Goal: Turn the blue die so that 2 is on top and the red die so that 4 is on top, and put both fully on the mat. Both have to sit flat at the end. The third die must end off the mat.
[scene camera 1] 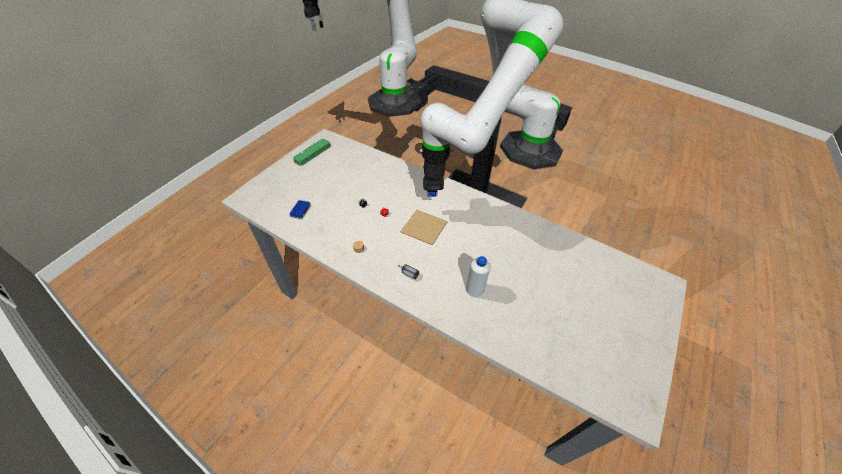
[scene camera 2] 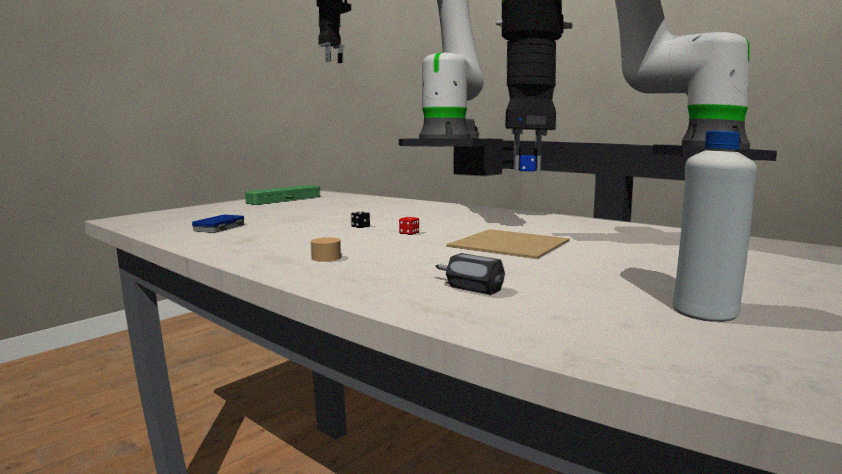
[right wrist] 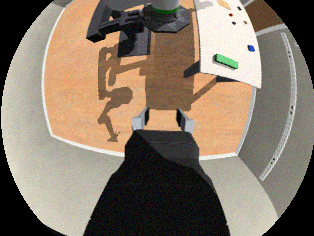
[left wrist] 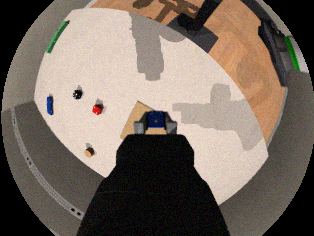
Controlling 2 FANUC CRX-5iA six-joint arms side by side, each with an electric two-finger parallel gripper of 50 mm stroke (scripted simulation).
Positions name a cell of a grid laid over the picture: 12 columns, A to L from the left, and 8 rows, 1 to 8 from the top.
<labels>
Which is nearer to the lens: the tan mat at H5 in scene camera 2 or the dark screwdriver-like tool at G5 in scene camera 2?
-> The dark screwdriver-like tool.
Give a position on a tan mat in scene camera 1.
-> At G4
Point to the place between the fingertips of the left gripper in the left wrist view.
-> At F4
</labels>
